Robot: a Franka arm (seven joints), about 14 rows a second.
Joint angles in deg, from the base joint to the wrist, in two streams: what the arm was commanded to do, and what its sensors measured. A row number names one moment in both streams.
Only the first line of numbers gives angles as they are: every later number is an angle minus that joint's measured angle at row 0.
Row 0, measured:
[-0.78, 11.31, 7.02, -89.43, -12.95, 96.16, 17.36]
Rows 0 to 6, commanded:
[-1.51, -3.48, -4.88, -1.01, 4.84, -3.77, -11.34]
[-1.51, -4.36, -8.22, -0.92, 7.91, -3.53, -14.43]
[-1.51, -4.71, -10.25, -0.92, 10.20, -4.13, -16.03]
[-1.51, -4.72, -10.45, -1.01, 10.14, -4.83, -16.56]
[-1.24, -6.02, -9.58, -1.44, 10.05, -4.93, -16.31]
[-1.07, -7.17, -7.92, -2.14, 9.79, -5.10, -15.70]
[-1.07, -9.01, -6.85, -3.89, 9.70, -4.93, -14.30]
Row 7, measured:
[-1.63, -4.69, -9.55, -0.16, 9.19, -4.60, -16.17]
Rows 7 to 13, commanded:
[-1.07, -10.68, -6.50, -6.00, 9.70, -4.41, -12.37]
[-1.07, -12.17, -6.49, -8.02, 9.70, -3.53, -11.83]
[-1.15, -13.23, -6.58, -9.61, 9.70, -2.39, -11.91]
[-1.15, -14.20, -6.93, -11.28, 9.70, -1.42, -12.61]
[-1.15, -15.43, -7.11, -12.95, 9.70, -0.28, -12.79]
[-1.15, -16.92, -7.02, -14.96, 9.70, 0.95, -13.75]
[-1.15, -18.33, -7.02, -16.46, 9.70, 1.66, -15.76]
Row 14, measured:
[-0.90, -13.44, -6.93, -10.41, 9.19, -1.36, -13.27]
